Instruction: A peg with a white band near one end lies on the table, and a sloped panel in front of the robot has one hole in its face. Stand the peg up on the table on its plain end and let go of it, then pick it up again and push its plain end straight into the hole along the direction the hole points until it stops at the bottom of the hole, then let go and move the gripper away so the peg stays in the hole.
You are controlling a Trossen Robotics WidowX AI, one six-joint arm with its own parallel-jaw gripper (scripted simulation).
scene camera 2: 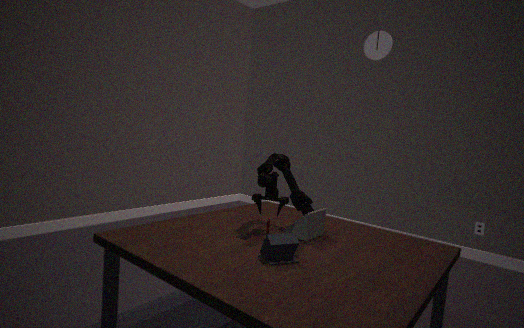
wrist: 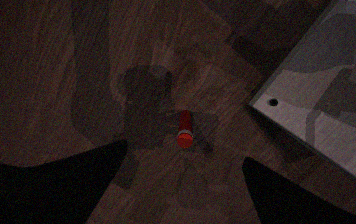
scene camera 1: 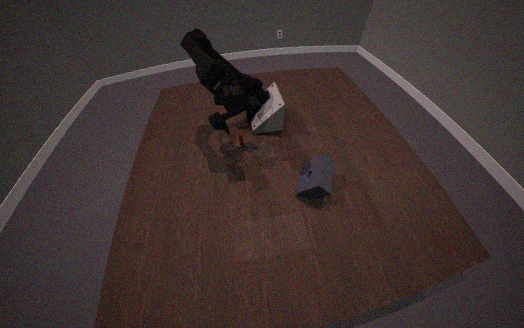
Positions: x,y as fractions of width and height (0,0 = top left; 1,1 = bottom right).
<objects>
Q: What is my gripper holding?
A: Nothing.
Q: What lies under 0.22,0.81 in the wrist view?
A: My gripper.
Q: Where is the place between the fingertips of my gripper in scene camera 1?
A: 0.46,0.39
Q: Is my gripper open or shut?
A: Open.
</objects>
